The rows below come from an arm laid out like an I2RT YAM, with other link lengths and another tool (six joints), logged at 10 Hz.
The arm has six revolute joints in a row. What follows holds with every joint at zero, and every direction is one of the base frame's. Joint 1 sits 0.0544 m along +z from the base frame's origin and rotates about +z. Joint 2 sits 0.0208 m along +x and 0.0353 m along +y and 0.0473 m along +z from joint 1 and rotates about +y. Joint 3 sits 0.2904 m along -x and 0.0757 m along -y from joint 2 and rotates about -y. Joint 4 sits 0.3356 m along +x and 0.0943 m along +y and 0.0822 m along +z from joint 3 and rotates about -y. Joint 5 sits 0.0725 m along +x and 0.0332 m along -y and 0.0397 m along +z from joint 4 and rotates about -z. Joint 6 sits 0.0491 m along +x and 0.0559 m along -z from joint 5 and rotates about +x. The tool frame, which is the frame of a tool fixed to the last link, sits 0.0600 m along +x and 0.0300 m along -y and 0.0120 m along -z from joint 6; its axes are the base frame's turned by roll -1.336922, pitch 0.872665 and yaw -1.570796 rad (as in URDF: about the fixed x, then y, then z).
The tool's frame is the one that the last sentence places.
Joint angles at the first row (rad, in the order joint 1, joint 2, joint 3, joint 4, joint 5, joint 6):
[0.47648 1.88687 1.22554 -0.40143 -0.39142 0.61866]
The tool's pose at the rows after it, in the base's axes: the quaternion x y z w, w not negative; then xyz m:
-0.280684 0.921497 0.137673 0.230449 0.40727 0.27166 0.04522
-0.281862 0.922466 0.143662 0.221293 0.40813 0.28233 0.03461
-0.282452 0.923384 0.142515 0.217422 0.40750 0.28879 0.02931
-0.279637 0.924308 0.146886 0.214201 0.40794 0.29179 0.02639
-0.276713 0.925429 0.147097 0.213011 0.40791 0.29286 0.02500
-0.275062 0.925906 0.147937 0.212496 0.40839 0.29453 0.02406
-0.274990 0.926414 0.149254 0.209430 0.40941 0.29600 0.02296
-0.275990 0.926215 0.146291 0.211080 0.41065 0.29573 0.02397
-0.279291 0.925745 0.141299 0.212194 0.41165 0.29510 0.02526
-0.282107 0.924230 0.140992 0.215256 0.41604 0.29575 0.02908
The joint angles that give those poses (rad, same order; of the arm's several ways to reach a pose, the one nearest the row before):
[0.48884 1.94538 1.26076 -0.38327 -0.40947 0.63818]
[0.50452 1.98800 1.28520 -0.37422 -0.41773 0.65399]
[0.51732 2.00825 1.29720 -0.36988 -0.41143 0.66471]
[0.52002 2.02043 1.30418 -0.36500 -0.41853 0.67579]
[0.52177 2.02461 1.30553 -0.36164 -0.41718 0.68411]
[0.52386 2.02989 1.30966 -0.35894 -0.41720 0.69020]
[0.52454 2.03937 1.31993 -0.36450 -0.42079 0.69182]
[0.52427 2.03971 1.32421 -0.36813 -0.41500 0.68785]
[0.52446 2.03982 1.32986 -0.37723 -0.40653 0.67836]
[0.52156 2.04435 1.34828 -0.38834 -0.40731 0.66900]

